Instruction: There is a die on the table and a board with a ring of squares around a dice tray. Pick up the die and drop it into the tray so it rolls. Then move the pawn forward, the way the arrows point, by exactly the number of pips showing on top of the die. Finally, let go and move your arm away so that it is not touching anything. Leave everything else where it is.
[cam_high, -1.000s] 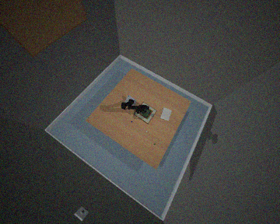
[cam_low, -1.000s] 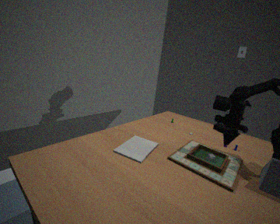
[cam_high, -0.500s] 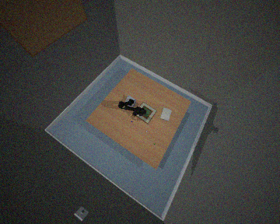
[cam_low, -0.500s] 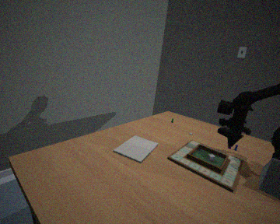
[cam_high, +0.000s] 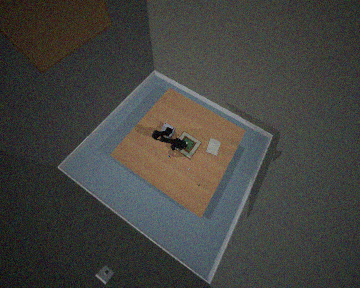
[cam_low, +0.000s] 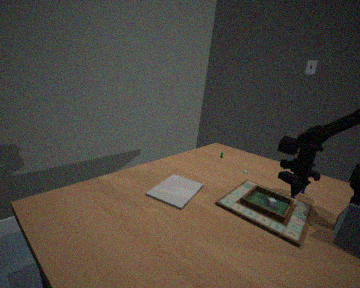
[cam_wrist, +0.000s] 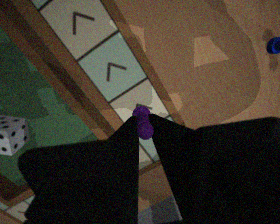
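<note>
Right now the purple pawn is 10 mm above my gripper tip. Round my gripper tip: blue pawn: 40 mm behind, 150 mm to the right, 20 mm below; then green dice tray: 80 mm ahead, 100 mm to the left, 30 mm below; then white die: 70 mm ahead, 110 mm to the left, 10 mm below.
</note>
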